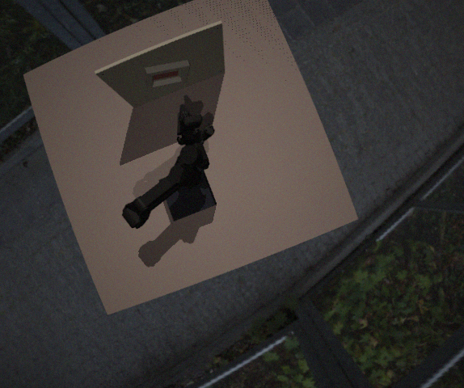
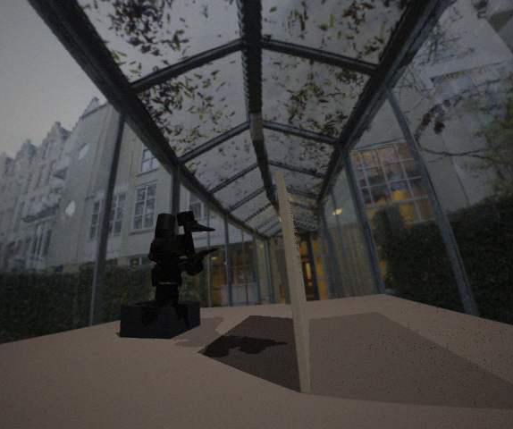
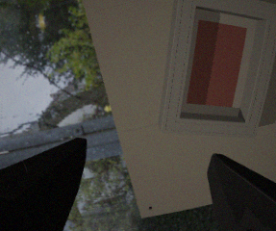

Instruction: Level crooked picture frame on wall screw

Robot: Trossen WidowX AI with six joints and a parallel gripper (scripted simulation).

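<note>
The picture frame lies 200 mm ahead of my gripper tip, 20 mm to the right of it and 90 mm below it. The rest, counted from my gripper tip: wall panel 210 mm ahead, 30 mm to the right, 110 mm below.
</note>
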